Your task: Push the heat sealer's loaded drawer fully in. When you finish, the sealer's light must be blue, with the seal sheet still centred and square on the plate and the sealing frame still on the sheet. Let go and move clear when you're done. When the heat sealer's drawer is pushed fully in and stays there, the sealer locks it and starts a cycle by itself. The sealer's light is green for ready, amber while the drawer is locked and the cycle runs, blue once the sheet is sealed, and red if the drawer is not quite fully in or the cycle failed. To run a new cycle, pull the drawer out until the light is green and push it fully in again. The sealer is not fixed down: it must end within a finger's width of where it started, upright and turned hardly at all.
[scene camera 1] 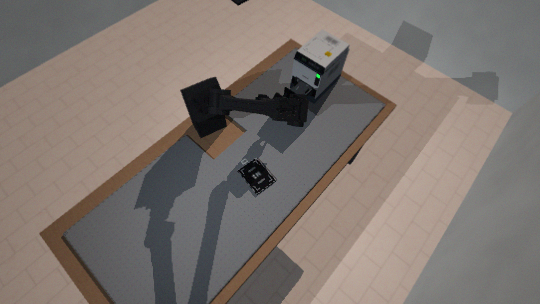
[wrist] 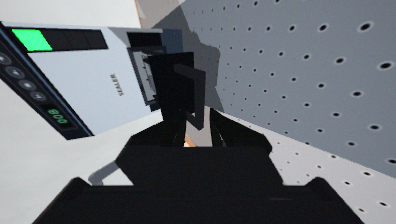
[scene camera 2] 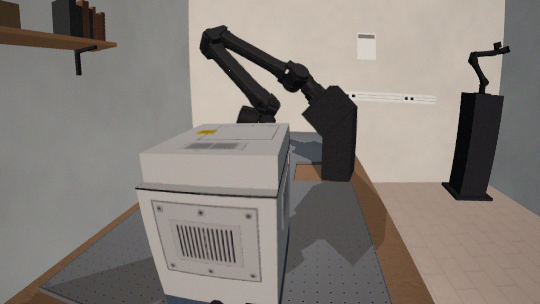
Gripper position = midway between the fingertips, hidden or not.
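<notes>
Visible: my gripper [wrist: 198,112]; a white heat sealer [scene camera 2: 212,199].
</notes>
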